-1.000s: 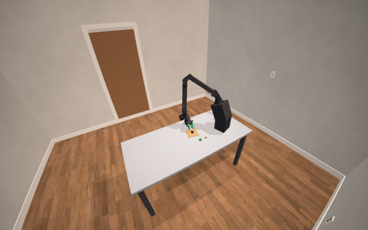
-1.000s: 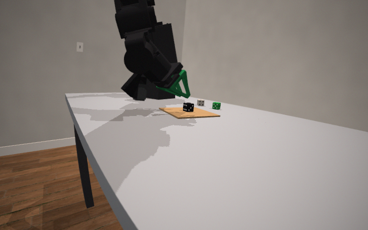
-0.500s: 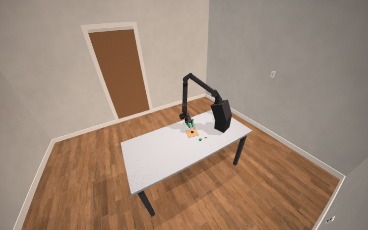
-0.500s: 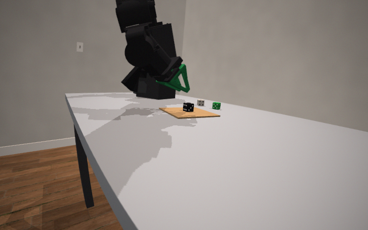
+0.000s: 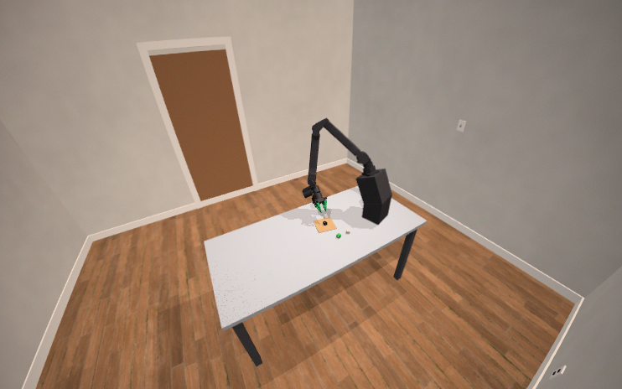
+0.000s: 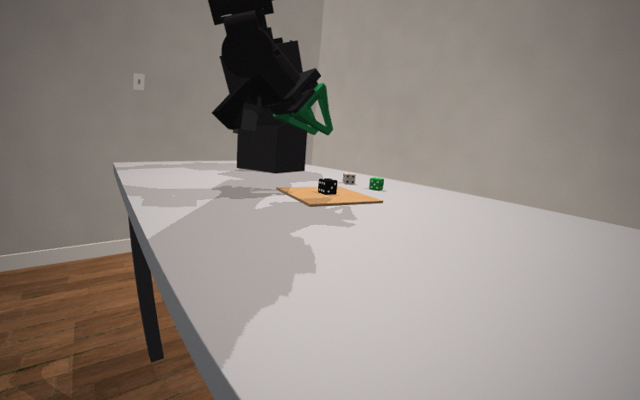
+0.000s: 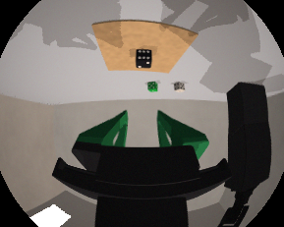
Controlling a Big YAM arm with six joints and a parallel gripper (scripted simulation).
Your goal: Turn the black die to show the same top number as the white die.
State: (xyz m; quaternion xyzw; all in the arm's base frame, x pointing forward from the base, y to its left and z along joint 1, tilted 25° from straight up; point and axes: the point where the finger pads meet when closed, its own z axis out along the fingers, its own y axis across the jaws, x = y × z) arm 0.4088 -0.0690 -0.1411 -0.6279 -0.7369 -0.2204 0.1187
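The black die lies 3 cm to the left of my hand and 10 cm below it. Round my hand: tan mat: 2 cm to the left, 11 cm below; green die: 4 cm behind, 18 cm to the left, 10 cm below; white die: 12 cm behind, 17 cm to the left, 10 cm below.
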